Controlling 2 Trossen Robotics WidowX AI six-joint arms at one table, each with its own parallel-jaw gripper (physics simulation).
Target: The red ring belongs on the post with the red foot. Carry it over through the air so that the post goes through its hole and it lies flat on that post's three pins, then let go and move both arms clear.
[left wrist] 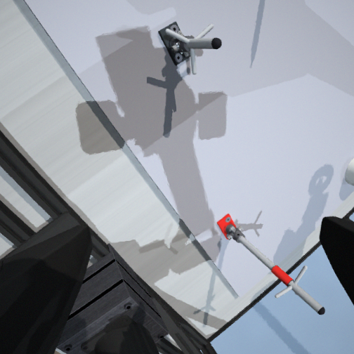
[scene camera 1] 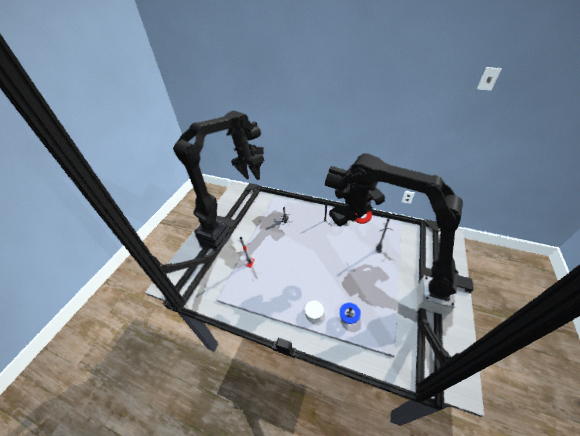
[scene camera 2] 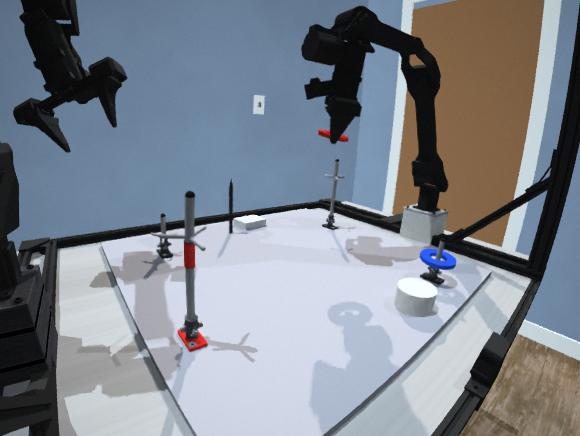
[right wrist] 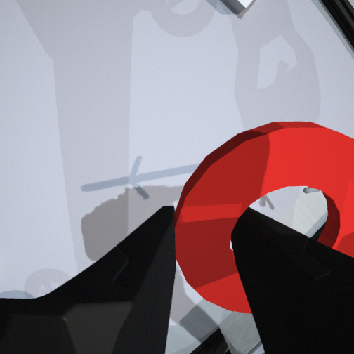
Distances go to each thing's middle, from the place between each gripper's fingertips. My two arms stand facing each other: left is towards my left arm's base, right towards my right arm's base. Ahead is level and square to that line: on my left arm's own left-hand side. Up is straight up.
My right hand is 20 mm to the left of the red ring (right wrist: 285, 153), 20 mm below it and 20 mm short of it. The rest, counted from my right hand: short post (left wrist: 187, 43) 330 mm to the left, 190 mm below, 130 mm ahead.
The short post is 190 mm below my left hand, 130 mm to the right of it and 20 mm ahead of it. Round my left hand: red ring 470 mm to the right, 90 mm behind, 20 mm above.
